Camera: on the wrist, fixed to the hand. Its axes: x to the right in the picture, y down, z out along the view.
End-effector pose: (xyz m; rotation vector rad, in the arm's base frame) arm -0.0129 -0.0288 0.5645 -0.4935 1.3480 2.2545
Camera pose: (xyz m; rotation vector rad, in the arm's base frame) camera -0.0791 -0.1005 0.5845 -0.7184 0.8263 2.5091
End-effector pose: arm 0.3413 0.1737 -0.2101 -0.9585 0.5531 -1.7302
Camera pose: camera 0.3415 0.1132 -0.2892 -1.2608 0.9733 -1.7139
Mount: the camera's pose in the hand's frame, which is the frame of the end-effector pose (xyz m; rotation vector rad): 0.0296 0.0808 -0.0502 -0.4469 0.0402 -0.0586
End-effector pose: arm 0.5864 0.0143 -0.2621 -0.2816 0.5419 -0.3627
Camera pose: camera 0.6035 0.0667 -0.3451 -0.7234 0.6530 -0.3014
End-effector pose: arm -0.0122 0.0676 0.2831 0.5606 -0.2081 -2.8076
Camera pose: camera 0.0002 -0.0224 0.2421 0.5179 0.4402 -2.7625
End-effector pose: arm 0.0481 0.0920 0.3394 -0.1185 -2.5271 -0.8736
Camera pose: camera 0.0599 0.1239 0.4330 -0.1657 -2.2675 -1.4368
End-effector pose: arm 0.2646 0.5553 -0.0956 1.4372 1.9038 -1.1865
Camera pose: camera 0.3362 0.6195 -0.1215 1.1744 2.0827 -0.6946
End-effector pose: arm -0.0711 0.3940 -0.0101 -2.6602 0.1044 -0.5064
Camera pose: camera -0.0615 0.2965 0.0077 3.0576 -0.1671 0.6084
